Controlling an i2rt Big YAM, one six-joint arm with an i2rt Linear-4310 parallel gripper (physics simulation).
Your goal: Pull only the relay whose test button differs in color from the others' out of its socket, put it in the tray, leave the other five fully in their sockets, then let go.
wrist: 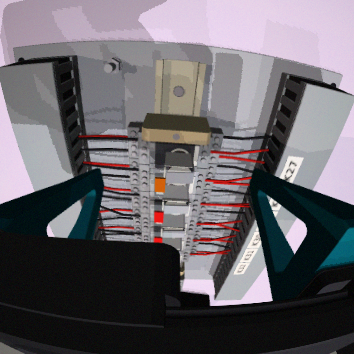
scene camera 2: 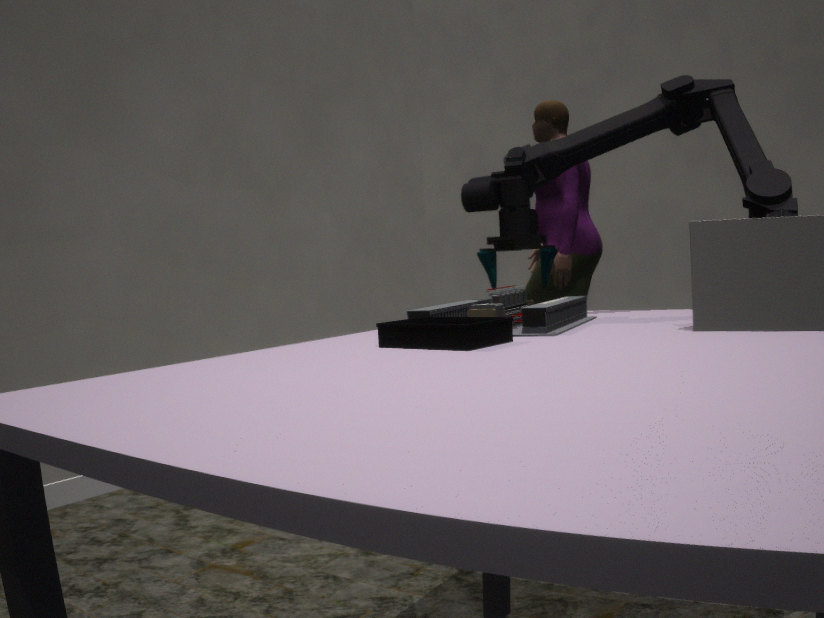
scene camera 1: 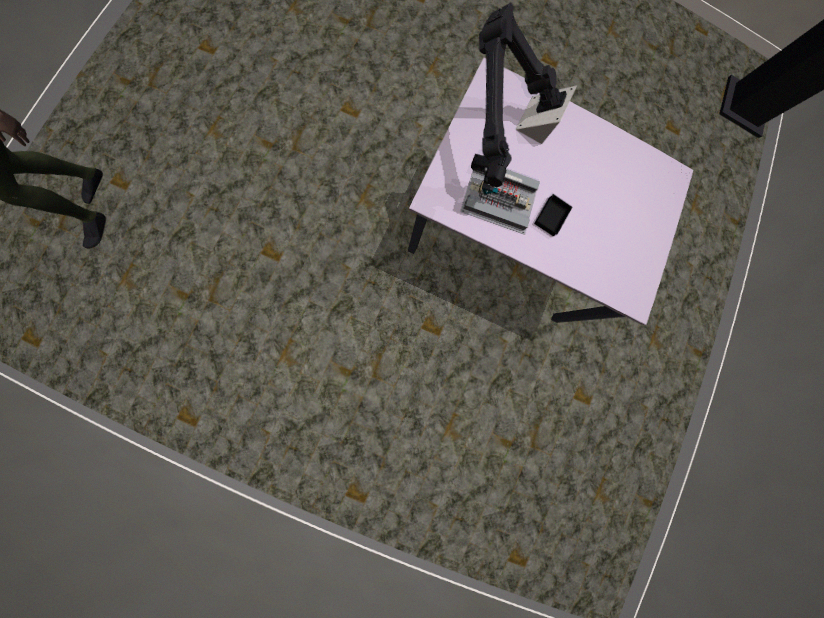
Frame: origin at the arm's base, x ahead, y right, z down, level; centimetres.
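Seen in the pictures: gripper, between the fingertips: (wrist: 176, 176) (scene camera 2: 519, 289) (scene camera 1: 487, 184); arm's base, origin of its link: (scene camera 2: 780, 261) (scene camera 1: 551, 103).
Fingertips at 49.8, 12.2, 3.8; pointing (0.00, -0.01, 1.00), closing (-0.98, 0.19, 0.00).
Offsets run from my fingertips to a thing's top centre, as dx, dy, dz. "spot": to the spot under its first point. Level surfaces: height alone.
The relay row is in the wrist view, in grey sockets {spot: +3.1, -2.0, +4.3} (wrist: 134, 159) with red and black wires. An orange test button {+1.0, -0.3, -0.8} (wrist: 159, 185) shows beside a clear-grey relay {+0.2, -0.2, -0.8} (wrist: 176, 192). Red buttons {+0.6, -3.0, -0.8} (wrist: 158, 217) show beside relays nearer the camera. The relay nearest the tan end block {+0.4, +1.7, +2.1} (wrist: 176, 135) shows no visible button colour. The near end of the row is hidden by the gripper body. My gripper (wrist: 176, 176) (scene camera 2: 519, 287) is open and empty, its teal fingers apart on either side of the row and above it. The black tray {-3.4, -34.8, +2.7} (scene camera 1: 563, 200) (scene camera 2: 425, 337) is on the table beside the panel.
Grey wire ducts {+8.9, -9.7, +1.9} (wrist: 30, 110) {spot: -9.0, +5.1, +1.9} (wrist: 320, 120) flank the row; the right one carries K labels. A bolt {+5.7, +4.9, +4.3} (wrist: 111, 66) stands on the backplate. The pink table {dz +6.2} (scene camera 1: 618, 199) (scene camera 2: 399, 425) also bears the arm's grey base block (scene camera 2: 752, 272). A person (scene camera 2: 565, 199) stands beyond the table.
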